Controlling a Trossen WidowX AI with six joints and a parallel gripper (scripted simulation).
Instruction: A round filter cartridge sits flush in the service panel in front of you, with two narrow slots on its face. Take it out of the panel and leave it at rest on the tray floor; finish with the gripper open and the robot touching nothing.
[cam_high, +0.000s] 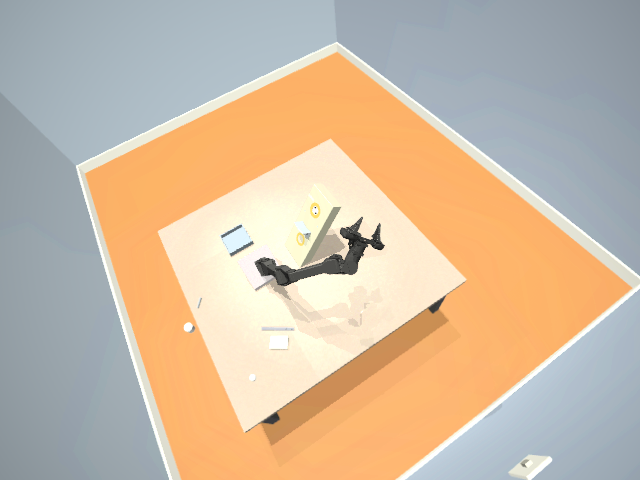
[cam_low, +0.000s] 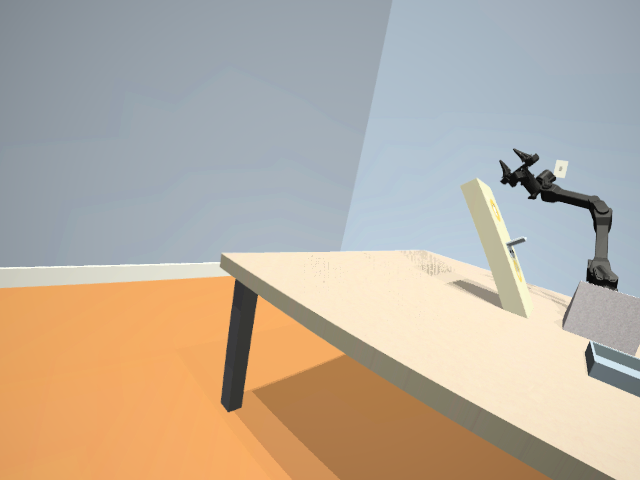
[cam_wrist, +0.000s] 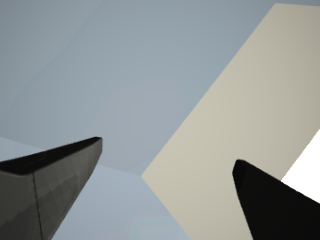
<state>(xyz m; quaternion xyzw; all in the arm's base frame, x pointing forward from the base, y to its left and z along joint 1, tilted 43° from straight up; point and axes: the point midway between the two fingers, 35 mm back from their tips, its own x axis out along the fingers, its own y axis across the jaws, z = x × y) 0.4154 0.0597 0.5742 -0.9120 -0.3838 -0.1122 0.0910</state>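
Now: the white round filter cartridge 90 mm behind my gripper tip, 350 mm to the left of it and 280 mm below it. The rest, counted from my gripper tip: blue tray (530 mm behind, 610 mm to the left, 540 mm below); then white block (570 mm behind, 60 mm to the right, 540 mm below).
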